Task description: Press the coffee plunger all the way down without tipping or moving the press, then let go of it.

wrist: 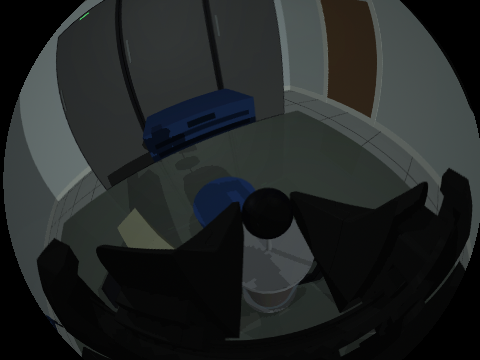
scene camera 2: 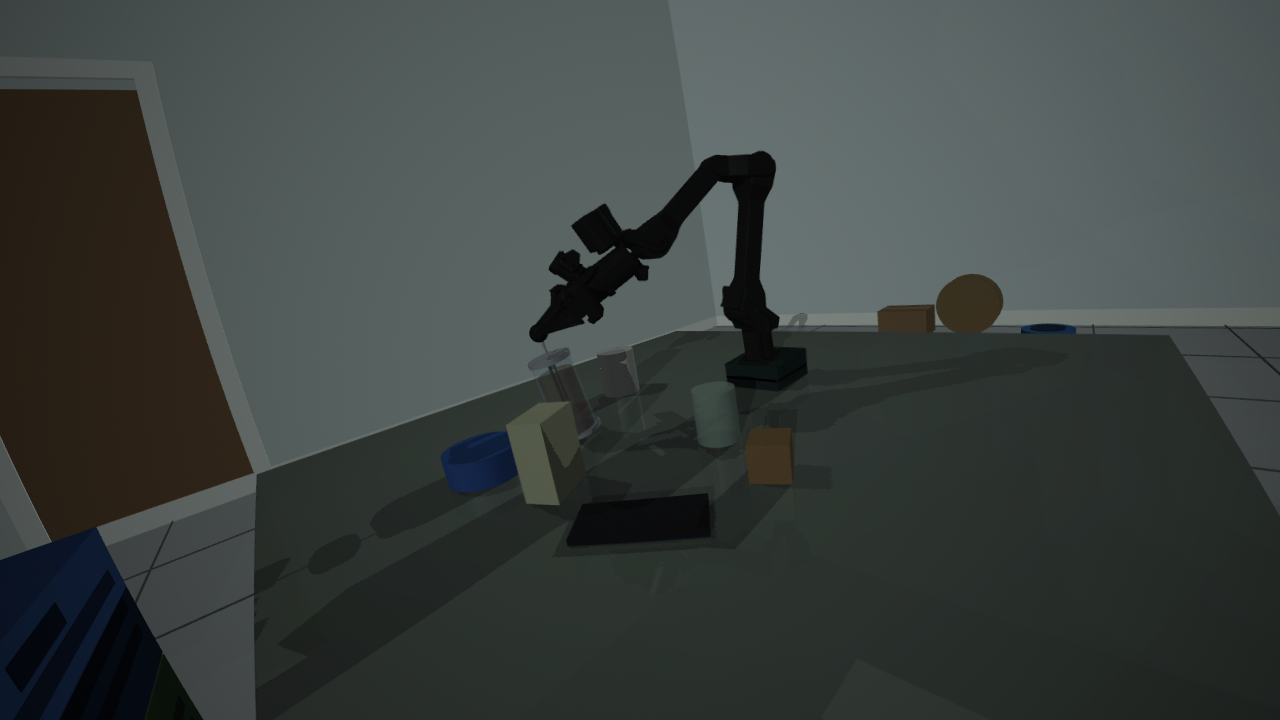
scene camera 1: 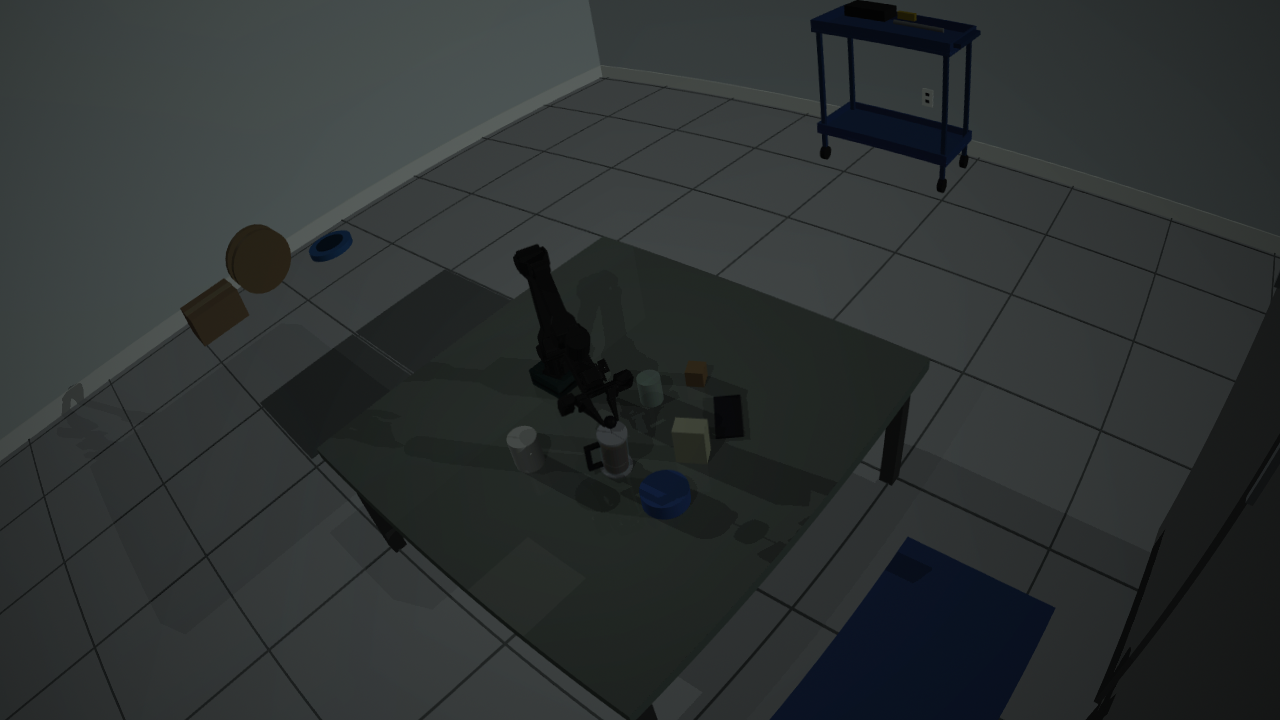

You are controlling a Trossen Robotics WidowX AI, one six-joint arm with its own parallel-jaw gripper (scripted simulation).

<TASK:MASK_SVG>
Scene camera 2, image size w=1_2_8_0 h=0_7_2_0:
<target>my gripper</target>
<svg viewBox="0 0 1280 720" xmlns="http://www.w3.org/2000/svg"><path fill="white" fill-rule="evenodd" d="M604 266L596 262L585 269L583 264L580 264L581 254L576 250L572 249L566 253L564 251L558 252L548 270L567 281L568 284L567 286L556 285L550 290L551 305L536 323L540 324L535 330L537 336L584 324L582 318L586 315L589 317L587 319L588 322L592 324L603 317L604 307L600 302L608 296L613 296L618 288L615 279Z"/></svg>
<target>glass coffee press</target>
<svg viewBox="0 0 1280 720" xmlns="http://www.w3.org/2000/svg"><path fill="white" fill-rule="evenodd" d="M534 324L529 331L530 338L535 342L541 342L546 353L531 360L528 363L529 370L533 373L545 403L570 401L578 440L583 437L585 438L595 432L601 422L593 414L571 359L569 348L564 347L548 352L544 343L548 334L537 336L535 330L540 324Z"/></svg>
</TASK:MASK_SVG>
